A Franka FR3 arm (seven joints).
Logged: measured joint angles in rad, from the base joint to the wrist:
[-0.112 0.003 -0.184 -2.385 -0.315 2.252 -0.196]
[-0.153 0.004 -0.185 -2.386 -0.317 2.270 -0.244]
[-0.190 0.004 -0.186 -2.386 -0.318 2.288 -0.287]
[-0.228 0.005 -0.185 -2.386 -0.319 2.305 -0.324]
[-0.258 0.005 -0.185 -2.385 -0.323 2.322 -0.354]
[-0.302 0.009 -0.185 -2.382 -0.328 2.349 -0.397]
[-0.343 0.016 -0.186 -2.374 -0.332 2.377 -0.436]
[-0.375 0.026 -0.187 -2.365 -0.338 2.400 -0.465]
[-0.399 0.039 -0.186 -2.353 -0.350 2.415 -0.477]
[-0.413 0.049 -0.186 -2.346 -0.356 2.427 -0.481]
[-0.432 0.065 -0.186 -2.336 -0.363 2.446 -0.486]
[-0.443 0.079 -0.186 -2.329 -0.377 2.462 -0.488]
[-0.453 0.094 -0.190 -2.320 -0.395 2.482 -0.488]
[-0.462 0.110 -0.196 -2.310 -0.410 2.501 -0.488]
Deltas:
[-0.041 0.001 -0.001 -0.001 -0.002 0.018 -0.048]
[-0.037 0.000 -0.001 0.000 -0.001 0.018 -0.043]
[-0.038 0.001 0.001 0.000 -0.001 0.017 -0.037]
[-0.030 0.000 0.000 0.001 -0.004 0.017 -0.030]
[-0.044 0.004 0.000 0.003 -0.005 0.027 -0.043]
[-0.041 0.007 -0.001 0.008 -0.004 0.028 -0.039]
[-0.032 0.010 -0.001 0.009 -0.006 0.023 -0.029]
[-0.024 0.013 0.001 0.012 -0.012 0.015 -0.012]
[-0.014 0.010 0.000 0.007 -0.006 0.012 -0.004]
[-0.019 0.016 0.000 0.010 -0.007 0.019 -0.005]
[-0.011 0.014 0.000 0.007 -0.014 0.016 -0.002]
[-0.010 0.015 -0.004 0.009 -0.018 0.020 0.000]
[-0.009 0.016 -0.006 0.010 -0.015 0.019 0.000]

